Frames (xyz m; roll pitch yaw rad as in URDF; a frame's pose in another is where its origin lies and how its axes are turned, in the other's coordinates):
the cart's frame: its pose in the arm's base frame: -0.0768 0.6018 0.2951 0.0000 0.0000 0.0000
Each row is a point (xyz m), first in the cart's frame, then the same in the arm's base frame.
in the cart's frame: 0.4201 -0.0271 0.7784
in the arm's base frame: 0.3433 0.5747 1.0735
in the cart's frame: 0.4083 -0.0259 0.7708
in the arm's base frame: 0.3315 0.5759 1.0659
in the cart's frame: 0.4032 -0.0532 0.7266
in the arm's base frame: 0.3264 0.5486 1.0217
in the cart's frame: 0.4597 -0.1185 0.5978
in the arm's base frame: 0.3829 0.4833 0.8929
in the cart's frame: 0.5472 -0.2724 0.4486
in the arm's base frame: 0.4704 0.3294 0.7437
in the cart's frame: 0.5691 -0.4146 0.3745
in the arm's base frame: 0.4923 0.1872 0.6696
